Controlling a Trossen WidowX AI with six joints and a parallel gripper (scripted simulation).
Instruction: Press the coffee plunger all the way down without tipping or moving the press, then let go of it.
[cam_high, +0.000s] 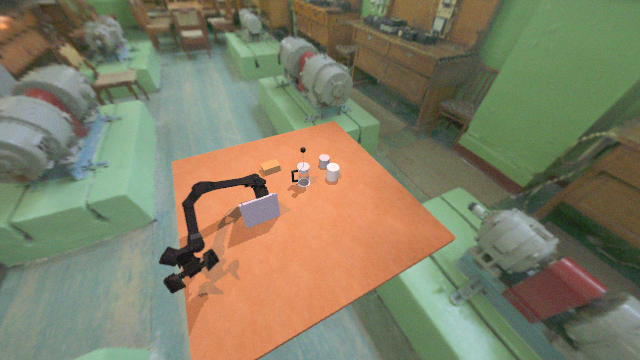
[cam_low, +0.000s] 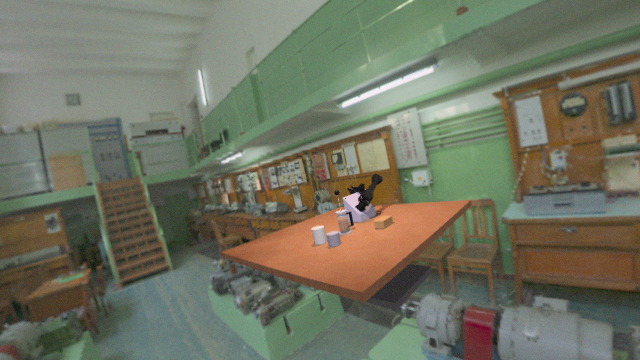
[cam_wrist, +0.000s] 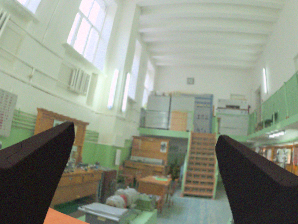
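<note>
My gripper tip is 640 mm short of the coffee press, 400 mm to the right of it and 80 mm above it. Also, from my gripper tip: block (520 mm ahead, 610 mm to the left, 180 mm below).
</note>
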